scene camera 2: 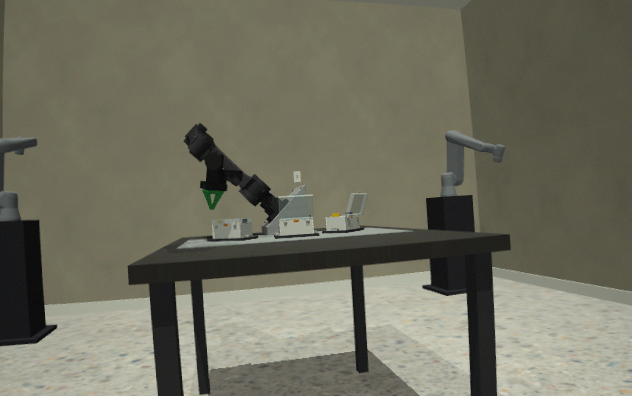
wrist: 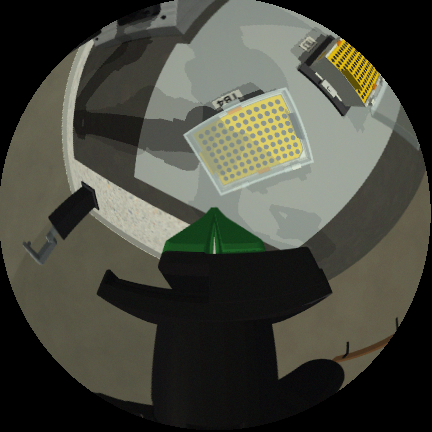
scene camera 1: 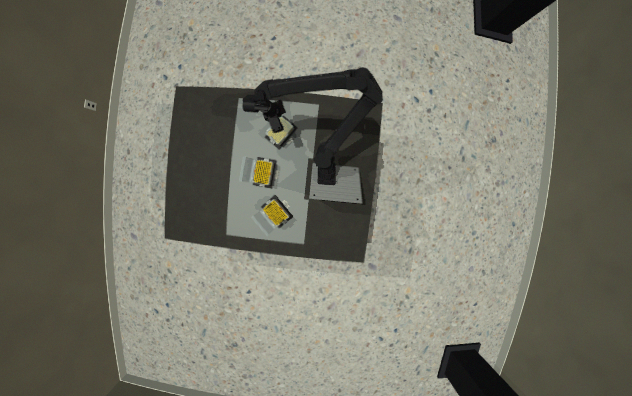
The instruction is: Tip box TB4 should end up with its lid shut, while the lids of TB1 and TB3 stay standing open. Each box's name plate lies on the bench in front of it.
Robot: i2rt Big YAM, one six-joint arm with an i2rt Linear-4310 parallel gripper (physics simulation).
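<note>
Box TB4 has its clear lid lying down over the yellow perforated insert, looking shut. Its name plate reads TB4. The middle box has its lid standing open. The third box also has its lid standing open. Which of these two is TB1 and which TB3 I cannot read. My gripper is shut and empty, with its green fingertips above TB4 and apart from it.
The boxes stand in a row on a pale grey mat on the dark bench. My arm's grey base plate is on the mat's other side from the open lids. Two grey arms on black pedestals stand beyond the bench.
</note>
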